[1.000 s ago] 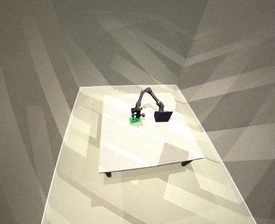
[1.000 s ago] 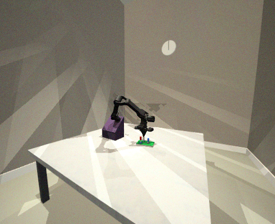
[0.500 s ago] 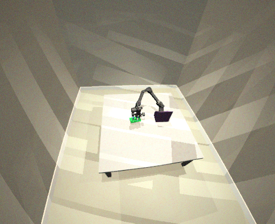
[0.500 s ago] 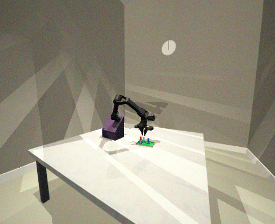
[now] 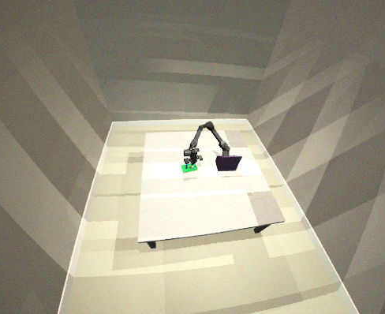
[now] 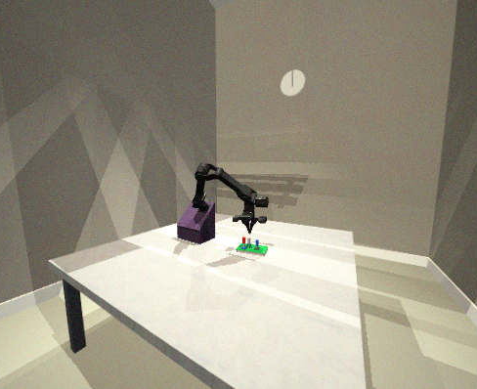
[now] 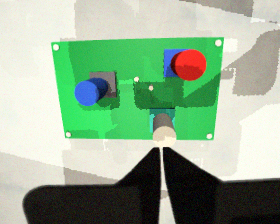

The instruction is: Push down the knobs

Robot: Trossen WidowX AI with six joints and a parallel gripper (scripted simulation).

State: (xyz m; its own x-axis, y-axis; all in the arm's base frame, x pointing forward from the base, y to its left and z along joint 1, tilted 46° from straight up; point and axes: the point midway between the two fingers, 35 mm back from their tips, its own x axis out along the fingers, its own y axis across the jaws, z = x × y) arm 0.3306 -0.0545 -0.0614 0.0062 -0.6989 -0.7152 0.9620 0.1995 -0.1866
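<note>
Now: gripper tip 4 cm above the beige knob. Round my gripper tip: blue knob (6 cm ahead, 2 cm to the right, 4 cm below).
</note>
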